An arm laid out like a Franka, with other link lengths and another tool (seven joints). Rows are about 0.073 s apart.
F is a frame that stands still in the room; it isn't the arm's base.
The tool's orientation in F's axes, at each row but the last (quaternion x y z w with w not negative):
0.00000 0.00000 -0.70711 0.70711
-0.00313 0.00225 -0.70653 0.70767
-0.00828 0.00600 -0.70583 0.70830
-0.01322 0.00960 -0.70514 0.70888
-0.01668 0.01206 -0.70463 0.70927
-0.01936 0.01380 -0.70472 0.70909
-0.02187 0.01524 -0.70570 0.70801
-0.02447 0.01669 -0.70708 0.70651
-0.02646 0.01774 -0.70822 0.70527
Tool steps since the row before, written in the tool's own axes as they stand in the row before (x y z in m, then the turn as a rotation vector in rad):
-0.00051 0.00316 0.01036 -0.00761 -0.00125 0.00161
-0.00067 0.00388 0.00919 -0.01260 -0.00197 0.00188
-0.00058 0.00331 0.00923 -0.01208 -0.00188 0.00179
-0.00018 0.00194 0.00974 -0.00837 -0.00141 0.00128
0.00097 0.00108 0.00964 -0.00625 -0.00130 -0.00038
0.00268 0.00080 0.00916 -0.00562 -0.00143 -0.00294
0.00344 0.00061 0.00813 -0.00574 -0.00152 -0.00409
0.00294 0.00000 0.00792 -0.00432 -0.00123 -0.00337
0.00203 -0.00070 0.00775 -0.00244 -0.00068 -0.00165
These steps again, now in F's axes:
0.00316 0.00051 0.01036 -0.00125 0.00761 0.00161
0.00395 0.00069 0.00916 -0.00198 0.01260 0.00188
0.00349 0.00062 0.00916 -0.00189 0.01208 0.00179
0.00225 0.00024 0.00967 -0.00141 0.00837 0.00128
0.00148 -0.00090 0.00959 -0.00136 0.00624 -0.00037
0.00125 -0.00260 0.00913 -0.00160 0.00559 -0.00291
0.00105 -0.00336 0.00812 -0.00175 0.00570 -0.00406
0.00046 -0.00285 0.00794 -0.00142 0.00428 -0.00334
-0.00022 -0.00193 0.00780 -0.00077 0.00242 -0.00163

